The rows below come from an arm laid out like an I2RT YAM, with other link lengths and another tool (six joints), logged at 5 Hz.
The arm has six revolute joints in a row. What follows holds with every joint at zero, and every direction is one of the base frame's. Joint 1 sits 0.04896 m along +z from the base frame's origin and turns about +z. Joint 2 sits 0.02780 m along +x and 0.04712 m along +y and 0.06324 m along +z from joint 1 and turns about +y. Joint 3 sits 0.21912 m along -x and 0.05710 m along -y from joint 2 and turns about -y. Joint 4 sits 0.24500 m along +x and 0.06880 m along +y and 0.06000 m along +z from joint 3 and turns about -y. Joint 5 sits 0.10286 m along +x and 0.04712 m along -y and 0.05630 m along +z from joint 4 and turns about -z. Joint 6 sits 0.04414 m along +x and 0.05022 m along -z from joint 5 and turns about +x. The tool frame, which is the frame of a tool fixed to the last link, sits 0.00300 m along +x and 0.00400 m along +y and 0.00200 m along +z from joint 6; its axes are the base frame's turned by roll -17.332, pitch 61.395 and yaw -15.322 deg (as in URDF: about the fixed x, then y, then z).
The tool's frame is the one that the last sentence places.
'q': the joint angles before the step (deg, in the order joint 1, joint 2, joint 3, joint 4, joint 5, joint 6). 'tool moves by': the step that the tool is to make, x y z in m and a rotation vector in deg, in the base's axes. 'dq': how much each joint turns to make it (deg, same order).
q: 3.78, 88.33, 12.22, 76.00, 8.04, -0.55
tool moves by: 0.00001, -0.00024, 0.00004, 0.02, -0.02, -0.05
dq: -0.05, 0.00, 0.00, 0.02, 0.00, 0.02
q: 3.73, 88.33, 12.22, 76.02, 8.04, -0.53
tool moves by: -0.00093, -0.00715, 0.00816, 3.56, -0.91, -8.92
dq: 0.08, -3.71, -0.10, -3.25, 9.01, 3.56
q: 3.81, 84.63, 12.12, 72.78, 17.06, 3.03
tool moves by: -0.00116, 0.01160, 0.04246, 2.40, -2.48, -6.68
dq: 4.03, -15.32, 2.56, -15.94, 10.75, 2.06
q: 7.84, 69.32, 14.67, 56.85, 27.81, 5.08
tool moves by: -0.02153, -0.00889, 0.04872, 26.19, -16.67, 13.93
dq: -3.41, -16.63, -2.18, -4.66, -14.35, 27.86
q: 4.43, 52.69, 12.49, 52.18, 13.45, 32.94
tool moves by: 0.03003, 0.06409, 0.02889, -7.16, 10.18, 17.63
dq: 10.34, 6.07, 16.52, -20.92, -7.90, -4.50
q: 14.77, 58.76, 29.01, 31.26, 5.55, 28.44
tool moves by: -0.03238, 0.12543, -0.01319, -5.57, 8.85, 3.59
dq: 25.74, 10.44, 9.72, -10.10, 22.05, 0.69
